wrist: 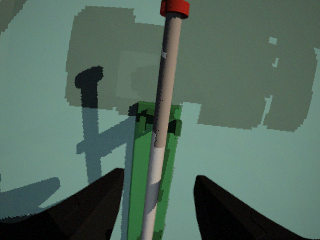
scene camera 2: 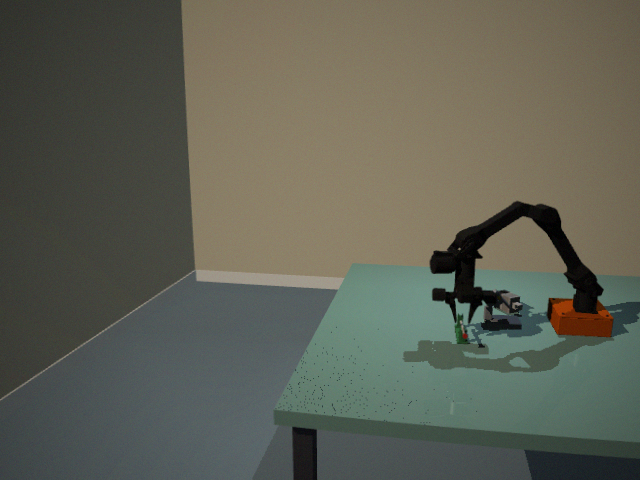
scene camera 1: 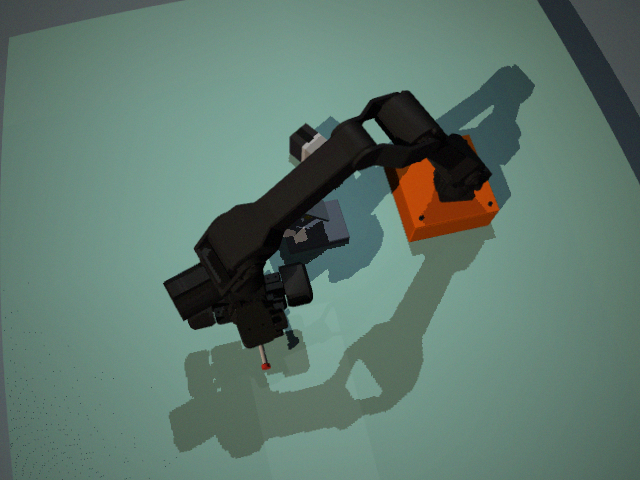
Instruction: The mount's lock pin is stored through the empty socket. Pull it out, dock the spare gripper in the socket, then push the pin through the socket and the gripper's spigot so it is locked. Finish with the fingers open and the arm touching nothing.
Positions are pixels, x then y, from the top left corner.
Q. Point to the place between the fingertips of my gripper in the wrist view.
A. At 159, 180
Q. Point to a spare gripper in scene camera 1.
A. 304, 141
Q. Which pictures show my gripper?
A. The wrist view, scene camera 2 and scene camera 1: all of them.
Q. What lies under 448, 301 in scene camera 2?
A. My gripper.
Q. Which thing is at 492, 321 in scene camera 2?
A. A grey mount.
